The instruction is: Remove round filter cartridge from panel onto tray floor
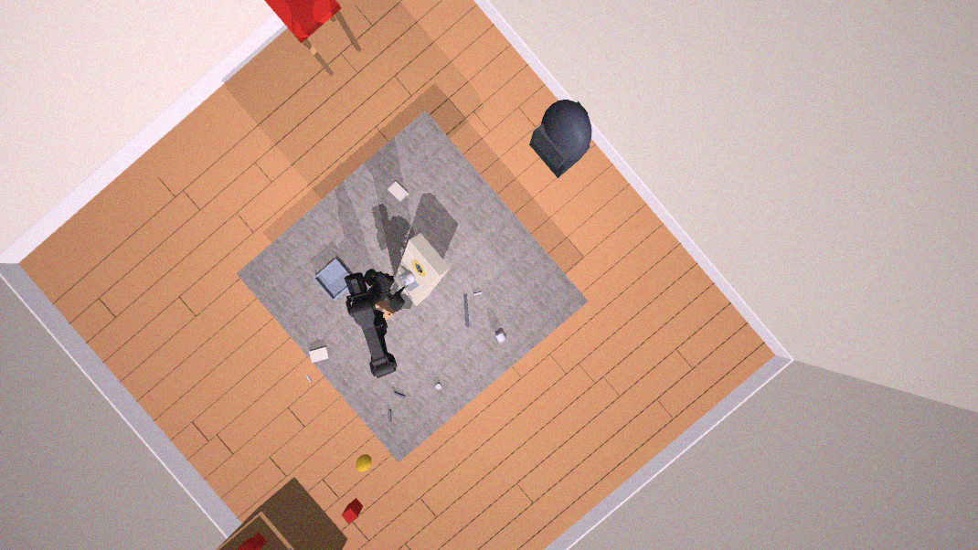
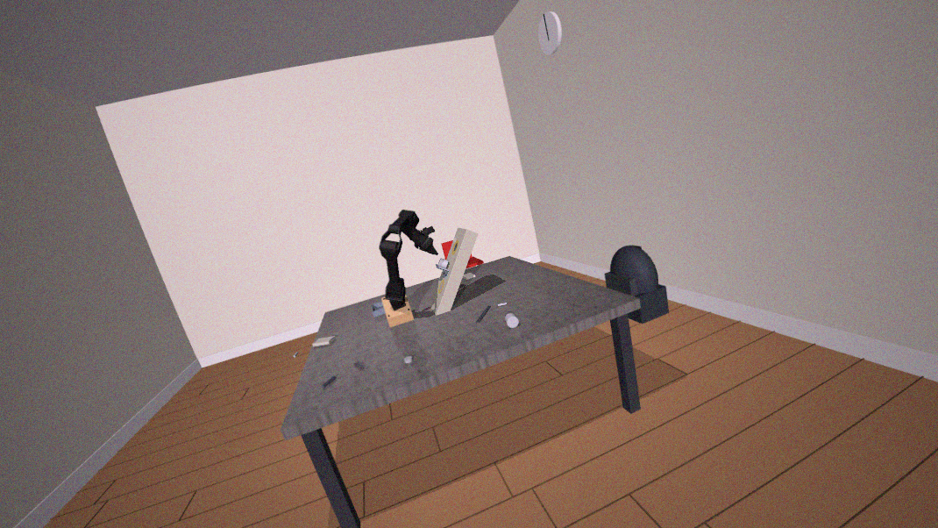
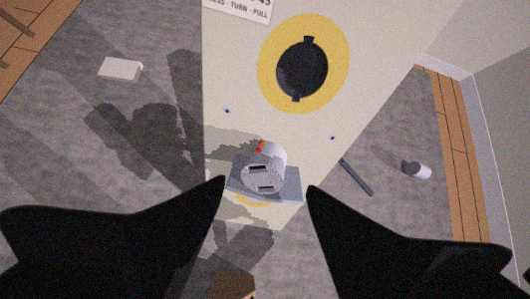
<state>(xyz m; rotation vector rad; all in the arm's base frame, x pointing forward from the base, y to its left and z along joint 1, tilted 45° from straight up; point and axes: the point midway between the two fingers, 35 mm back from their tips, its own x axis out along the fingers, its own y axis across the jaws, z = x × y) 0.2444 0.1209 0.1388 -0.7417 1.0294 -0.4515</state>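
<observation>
My gripper tip is now 20 mm short of the round grey filter cartridge and 50 mm above it. Round my gripper tip: grey-blue tray 280 mm behind, 300 mm to the left, 260 mm below; then small cylinder 90 mm ahead, 510 mm to the right, 240 mm below.
</observation>
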